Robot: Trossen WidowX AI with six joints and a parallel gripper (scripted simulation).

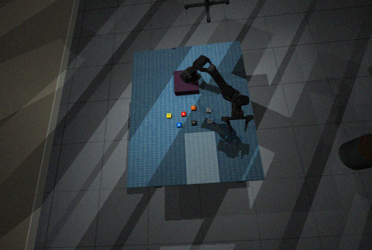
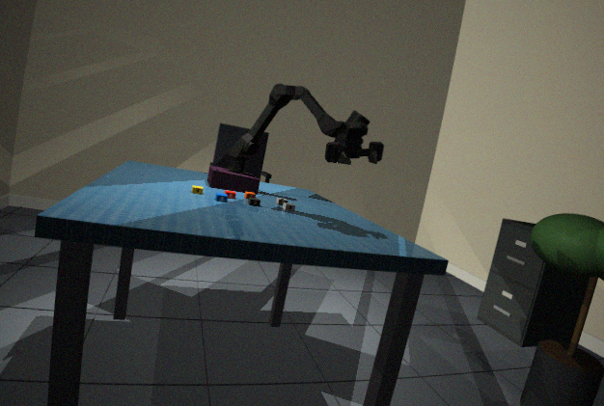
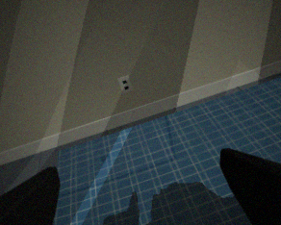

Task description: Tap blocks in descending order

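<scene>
Now: gripper tip 39 cm to the left of the blue block, 19 cm above it and 9 cm past it. Also, from my gripper tip: black block 29 cm to the right, 19 cm below, 11 cm behind; white block 19 cm below, 17 cm to the right, 13 cm behind; grey block 21 cm behind, 19 cm to the right, 19 cm below.
</scene>
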